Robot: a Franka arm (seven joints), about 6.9 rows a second.
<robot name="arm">
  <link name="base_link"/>
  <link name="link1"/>
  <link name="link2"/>
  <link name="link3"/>
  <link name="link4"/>
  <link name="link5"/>
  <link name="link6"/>
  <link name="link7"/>
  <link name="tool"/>
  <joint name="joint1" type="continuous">
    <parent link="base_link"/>
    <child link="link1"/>
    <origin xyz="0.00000 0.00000 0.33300"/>
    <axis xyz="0 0 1"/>
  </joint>
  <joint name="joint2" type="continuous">
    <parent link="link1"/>
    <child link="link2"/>
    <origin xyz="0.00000 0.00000 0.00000"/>
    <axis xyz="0 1 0"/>
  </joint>
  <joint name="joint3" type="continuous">
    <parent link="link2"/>
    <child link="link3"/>
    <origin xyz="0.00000 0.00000 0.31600"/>
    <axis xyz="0 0 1"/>
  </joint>
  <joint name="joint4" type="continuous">
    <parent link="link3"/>
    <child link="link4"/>
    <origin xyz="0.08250 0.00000 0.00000"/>
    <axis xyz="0 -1 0"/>
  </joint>
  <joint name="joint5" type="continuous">
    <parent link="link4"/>
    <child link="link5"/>
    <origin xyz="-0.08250 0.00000 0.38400"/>
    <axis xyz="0 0 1"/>
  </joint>
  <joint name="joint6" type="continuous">
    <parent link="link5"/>
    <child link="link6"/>
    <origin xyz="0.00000 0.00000 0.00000"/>
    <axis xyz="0 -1 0"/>
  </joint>
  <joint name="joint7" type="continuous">
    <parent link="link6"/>
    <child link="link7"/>
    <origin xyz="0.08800 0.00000 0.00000"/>
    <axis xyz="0 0 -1"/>
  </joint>
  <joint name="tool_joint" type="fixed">
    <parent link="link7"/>
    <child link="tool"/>
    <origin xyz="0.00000 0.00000 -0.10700" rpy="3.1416 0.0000 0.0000"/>
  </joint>
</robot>
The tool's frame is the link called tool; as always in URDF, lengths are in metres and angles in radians. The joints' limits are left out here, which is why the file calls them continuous.
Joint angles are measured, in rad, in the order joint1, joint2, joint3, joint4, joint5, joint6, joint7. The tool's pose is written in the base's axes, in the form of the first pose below.
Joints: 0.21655, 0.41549, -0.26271, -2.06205, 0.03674, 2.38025, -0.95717
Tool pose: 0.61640 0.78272 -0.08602; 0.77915 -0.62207 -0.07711; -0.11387 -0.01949 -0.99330; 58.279 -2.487 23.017
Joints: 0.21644, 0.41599, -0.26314, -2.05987, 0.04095, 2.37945, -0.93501
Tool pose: 0.63650 0.76658 -0.08497; 0.76316 -0.64191 -0.07448; -0.11164 -0.01744 -0.99360; 58.343 -2.508 23.068
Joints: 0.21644, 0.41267, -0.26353, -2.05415, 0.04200, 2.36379, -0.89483
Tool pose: 0.66736 0.73908 -0.09158; 0.73578 -0.67335 -0.07235; -0.11514 -0.01910 -0.99317; 58.403 -2.503 23.354
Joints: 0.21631, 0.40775, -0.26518, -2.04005, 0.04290, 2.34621, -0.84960
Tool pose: 0.70183 0.70661 -0.09020; 0.70322 -0.70747 -0.07051; -0.11363 -0.01394 -0.99343; 58.748 -2.550 24.049
